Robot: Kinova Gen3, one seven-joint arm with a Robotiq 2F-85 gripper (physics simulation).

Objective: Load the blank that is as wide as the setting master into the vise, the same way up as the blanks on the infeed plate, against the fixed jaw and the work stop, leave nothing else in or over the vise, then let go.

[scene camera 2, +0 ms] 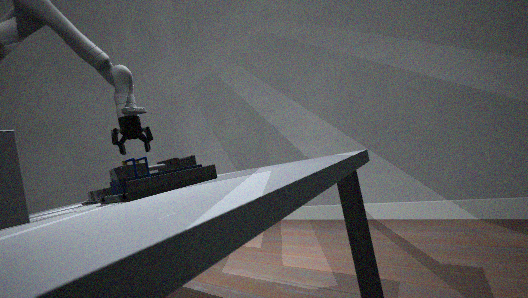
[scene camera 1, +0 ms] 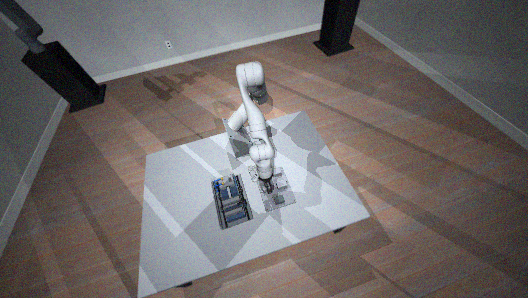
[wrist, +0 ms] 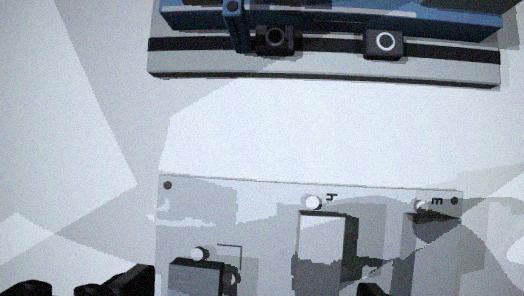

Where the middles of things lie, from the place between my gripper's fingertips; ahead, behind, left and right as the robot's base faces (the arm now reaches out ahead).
Right now the infeed plate (wrist: 262, 217) is 30 mm behind my hand, 50 mm to the left of it and 150 mm below it. From my hand the other things lie so: vise bed (wrist: 469, 28) (60 mm behind, 220 mm to the right, 120 mm below).
